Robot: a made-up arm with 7 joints. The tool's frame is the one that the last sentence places.
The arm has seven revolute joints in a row. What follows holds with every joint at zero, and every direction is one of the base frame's.
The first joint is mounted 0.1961 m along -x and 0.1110 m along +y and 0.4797 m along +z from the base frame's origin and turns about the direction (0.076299, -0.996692, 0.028), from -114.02 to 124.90 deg.
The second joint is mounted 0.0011 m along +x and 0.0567 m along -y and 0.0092 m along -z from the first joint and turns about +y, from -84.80 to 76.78 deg.
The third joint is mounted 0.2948 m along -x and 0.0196 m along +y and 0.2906 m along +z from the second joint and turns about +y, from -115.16 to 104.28 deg.
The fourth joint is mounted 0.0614 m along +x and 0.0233 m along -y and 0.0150 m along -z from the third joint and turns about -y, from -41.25 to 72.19 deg.
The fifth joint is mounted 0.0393 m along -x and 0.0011 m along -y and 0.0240 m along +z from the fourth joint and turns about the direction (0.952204, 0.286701, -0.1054), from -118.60 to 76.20 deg.
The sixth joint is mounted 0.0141 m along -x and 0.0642 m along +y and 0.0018 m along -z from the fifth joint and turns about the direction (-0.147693, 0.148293, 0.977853), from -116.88 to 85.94 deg.
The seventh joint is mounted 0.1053 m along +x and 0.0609 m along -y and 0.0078 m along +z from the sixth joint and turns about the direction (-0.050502, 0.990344, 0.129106), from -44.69 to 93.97 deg.
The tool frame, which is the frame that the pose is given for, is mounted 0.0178 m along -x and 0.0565 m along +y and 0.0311 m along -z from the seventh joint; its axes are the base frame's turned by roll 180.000, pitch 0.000 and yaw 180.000 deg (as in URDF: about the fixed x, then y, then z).
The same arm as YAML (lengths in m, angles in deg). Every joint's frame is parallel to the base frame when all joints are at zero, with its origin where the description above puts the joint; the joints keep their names.
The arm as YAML. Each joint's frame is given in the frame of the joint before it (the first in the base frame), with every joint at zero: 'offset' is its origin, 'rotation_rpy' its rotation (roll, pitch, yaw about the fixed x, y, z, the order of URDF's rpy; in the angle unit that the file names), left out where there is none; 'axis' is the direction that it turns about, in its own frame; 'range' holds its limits. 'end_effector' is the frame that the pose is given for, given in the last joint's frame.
length_unit: m
angle_unit: deg
chain:
  - id: joint 1
    offset: [-0.1961, 0.111, 0.4797]
    axis: [0.076299, -0.996692, 0.028]
    range: [-114.02, 124.9]
  - id: joint 2
    offset: [0.0011, -0.0567, -0.0092]
    axis: "+y"
    range: [-84.8, 76.78]
  - id: joint 3
    offset: [-0.2948, 0.0196, 0.2906]
    axis: "+y"
    range: [-115.16, 104.28]
  - id: joint 4
    offset: [0.0614, -0.0233, -0.015]
    axis: "-y"
    range: [-41.25, 72.19]
  - id: joint 5
    offset: [-0.0393, -0.0011, 0.024]
    axis: [0.952204, 0.286701, -0.1054]
    range: [-118.6, 76.2]
  - id: joint 6
    offset: [-0.0141, 0.0642, -0.0018]
    axis: [-0.147693, 0.148293, 0.977853]
    range: [-116.88, 85.94]
  - id: joint 7
    offset: [0.1053, -0.0609, 0.0078]
    axis: [-0.050502, 0.990344, 0.129106]
    range: [-44.69, 93.97]
end_effector:
  offset: [-0.0178, 0.0565, -0.0311]
  rotation_rpy: [180.0, 0.0, 180.0]

